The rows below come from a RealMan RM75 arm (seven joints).
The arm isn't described. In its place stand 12 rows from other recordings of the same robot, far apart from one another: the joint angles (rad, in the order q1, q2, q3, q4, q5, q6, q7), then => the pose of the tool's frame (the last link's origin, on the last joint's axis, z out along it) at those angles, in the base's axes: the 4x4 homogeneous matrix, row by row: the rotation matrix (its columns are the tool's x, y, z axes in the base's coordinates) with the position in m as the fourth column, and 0 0 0 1 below.
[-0.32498 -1.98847 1.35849 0.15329 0.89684 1.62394 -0.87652] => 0.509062 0.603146 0.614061 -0.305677; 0.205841 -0.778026 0.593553 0.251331; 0.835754 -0.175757 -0.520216 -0.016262; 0 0 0 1
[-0.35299 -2.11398 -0.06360 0.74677 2.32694 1.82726 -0.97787] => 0.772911 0.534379 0.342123 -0.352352; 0.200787 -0.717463 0.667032 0.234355; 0.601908 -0.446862 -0.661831 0.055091; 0 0 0 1
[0.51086 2.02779 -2.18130 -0.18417 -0.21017 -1.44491 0.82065] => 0.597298 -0.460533 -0.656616 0.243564; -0.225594 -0.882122 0.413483 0.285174; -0.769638 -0.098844 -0.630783 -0.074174; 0 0 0 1
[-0.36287 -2.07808 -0.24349 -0.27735 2.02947 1.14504 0.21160] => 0.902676 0.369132 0.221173 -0.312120; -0.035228 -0.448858 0.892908 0.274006; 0.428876 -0.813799 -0.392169 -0.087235; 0 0 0 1
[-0.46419 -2.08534 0.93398 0.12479 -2.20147 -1.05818 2.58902] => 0.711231 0.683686 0.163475 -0.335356; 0.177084 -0.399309 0.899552 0.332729; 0.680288 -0.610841 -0.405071 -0.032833; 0 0 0 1
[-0.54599 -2.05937 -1.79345 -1.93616 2.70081 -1.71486 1.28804] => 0.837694 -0.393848 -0.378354 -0.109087; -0.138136 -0.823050 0.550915 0.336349; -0.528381 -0.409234 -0.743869 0.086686; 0 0 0 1
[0.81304 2.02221 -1.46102 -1.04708 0.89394 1.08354 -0.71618] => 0.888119 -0.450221 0.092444 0.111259; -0.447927 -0.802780 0.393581 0.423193; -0.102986 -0.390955 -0.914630 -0.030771; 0 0 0 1
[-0.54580 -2.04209 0.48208 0.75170 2.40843 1.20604 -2.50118] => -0.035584 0.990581 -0.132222 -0.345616; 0.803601 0.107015 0.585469 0.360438; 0.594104 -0.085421 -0.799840 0.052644; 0 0 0 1
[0.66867 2.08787 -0.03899 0.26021 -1.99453 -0.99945 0.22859] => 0.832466 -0.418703 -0.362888 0.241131; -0.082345 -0.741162 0.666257 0.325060; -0.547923 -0.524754 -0.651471 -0.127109; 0 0 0 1
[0.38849 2.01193 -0.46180 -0.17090 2.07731 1.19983 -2.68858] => 0.733269 -0.673766 -0.091411 0.380871; 0.041820 -0.089495 0.995109 0.321765; -0.678652 -0.733505 -0.037447 0.066361; 0 0 0 1
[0.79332 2.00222 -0.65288 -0.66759 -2.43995 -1.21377 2.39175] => 0.356669 -0.931121 0.076160 0.253185; -0.839751 -0.283808 0.462895 0.425330; -0.409397 -0.229056 -0.883135 0.031125; 0 0 0 1
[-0.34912 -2.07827 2.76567 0.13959 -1.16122 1.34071 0.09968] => 0.858841 0.461615 0.222046 -0.332971; -0.128203 -0.225978 0.965659 0.283322; 0.495940 -0.857814 -0.134899 -0.028148; 0 0 0 1
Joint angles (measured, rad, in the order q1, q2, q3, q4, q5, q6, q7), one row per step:
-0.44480 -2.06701 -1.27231 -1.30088 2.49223 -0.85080 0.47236
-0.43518 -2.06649 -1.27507 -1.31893 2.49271 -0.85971 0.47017
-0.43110 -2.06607 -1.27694 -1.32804 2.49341 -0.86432 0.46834
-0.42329 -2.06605 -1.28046 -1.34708 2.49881 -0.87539 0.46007
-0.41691 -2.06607 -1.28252 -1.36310 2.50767 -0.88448 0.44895
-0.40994 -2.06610 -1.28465 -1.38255 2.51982 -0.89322 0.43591
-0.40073 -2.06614 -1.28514 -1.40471 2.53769 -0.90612 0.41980
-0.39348 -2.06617 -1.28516 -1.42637 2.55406 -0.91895 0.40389
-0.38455 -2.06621 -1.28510 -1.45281 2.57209 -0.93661 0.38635
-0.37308 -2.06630 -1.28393 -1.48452 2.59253 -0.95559 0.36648
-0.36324 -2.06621 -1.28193 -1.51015 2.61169 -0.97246 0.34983
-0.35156 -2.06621 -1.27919 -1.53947 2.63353 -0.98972 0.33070
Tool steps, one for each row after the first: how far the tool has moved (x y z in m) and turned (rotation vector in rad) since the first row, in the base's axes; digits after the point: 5 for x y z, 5 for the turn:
0.00107 -0.00150 0.00201 0.00129 -0.00534 0.00132
0.00175 -0.00201 0.00321 0.00263 -0.00790 0.00193
0.00321 -0.00311 0.00554 0.00592 -0.01172 0.00534
0.00419 -0.00394 0.00755 0.01057 -0.01279 0.00961
0.00570 -0.00456 0.01011 0.01830 -0.01355 0.01207
0.00646 -0.00592 0.01277 0.02540 -0.00936 0.01641
0.00786 -0.00712 0.01528 0.03192 -0.00600 0.01951
0.00949 -0.00893 0.01824 0.03782 -0.00163 0.02358
0.01150 -0.01125 0.02167 0.04571 0.00242 0.02744
0.01254 -0.01338 0.02446 0.05210 0.00897 0.03136
0.01382 -0.01577 0.02769 0.06121 0.01529 0.03554

